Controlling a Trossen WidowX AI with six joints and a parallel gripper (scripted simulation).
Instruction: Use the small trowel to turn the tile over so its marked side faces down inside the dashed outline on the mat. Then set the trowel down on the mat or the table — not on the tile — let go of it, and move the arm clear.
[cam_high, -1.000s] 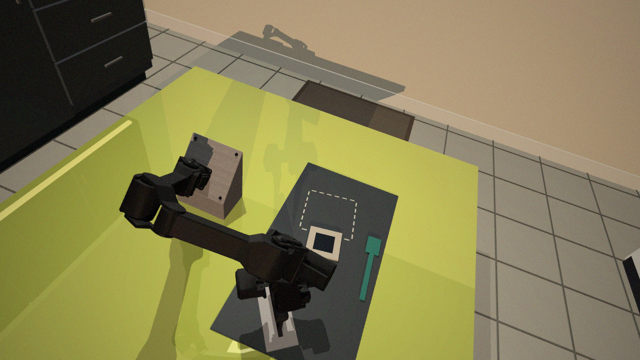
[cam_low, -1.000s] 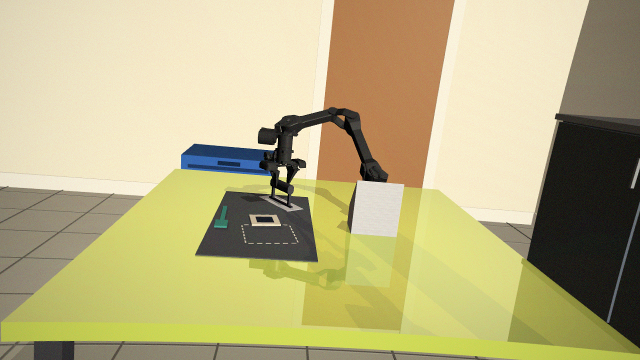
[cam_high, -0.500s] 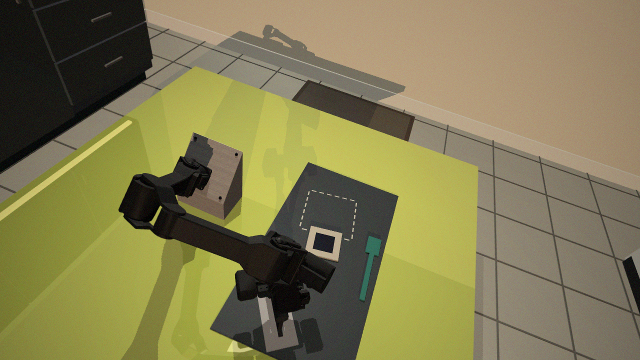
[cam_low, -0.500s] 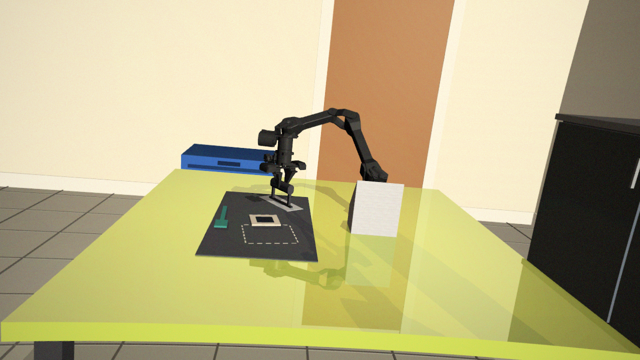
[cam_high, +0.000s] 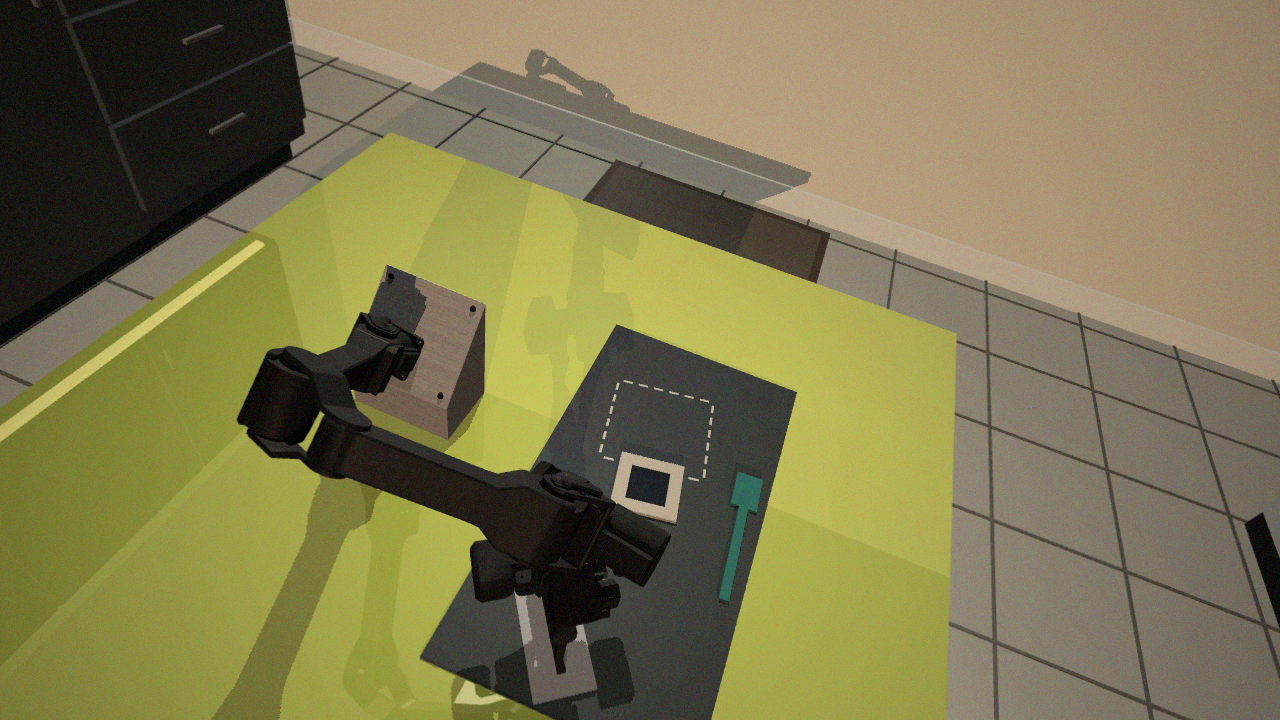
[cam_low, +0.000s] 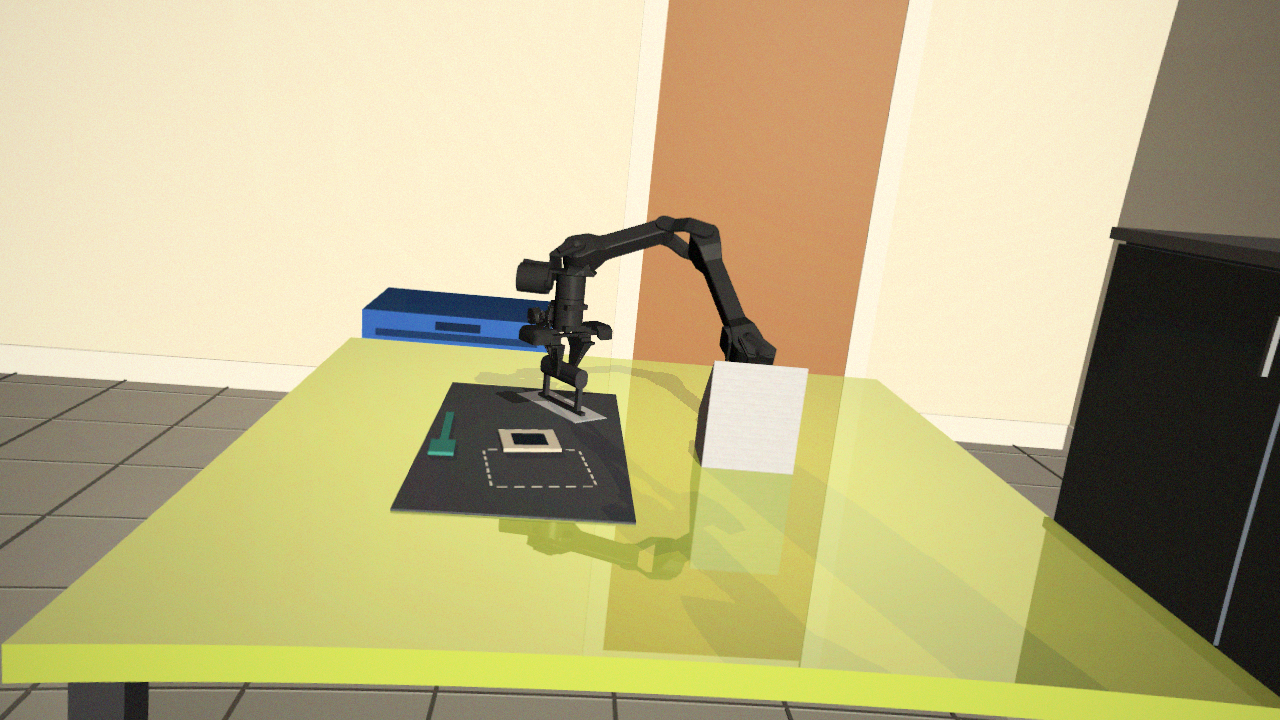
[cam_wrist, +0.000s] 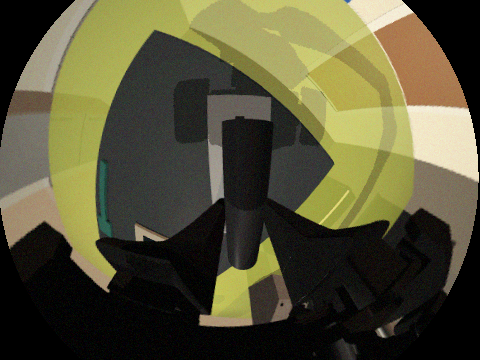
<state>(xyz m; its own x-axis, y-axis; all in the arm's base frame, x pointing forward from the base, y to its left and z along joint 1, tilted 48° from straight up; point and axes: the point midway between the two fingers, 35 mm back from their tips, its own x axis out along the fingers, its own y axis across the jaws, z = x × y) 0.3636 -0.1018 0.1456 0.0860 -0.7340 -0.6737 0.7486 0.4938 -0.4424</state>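
Right now the dark mat is 220 mm to the left of my gripper tip, 80 mm below it and 30 mm ahead of it. Round my gripper tip: teal trowel: 250 mm to the left, 170 mm ahead, 60 mm below; tile: 230 mm to the left, 60 mm below, 30 mm ahead.
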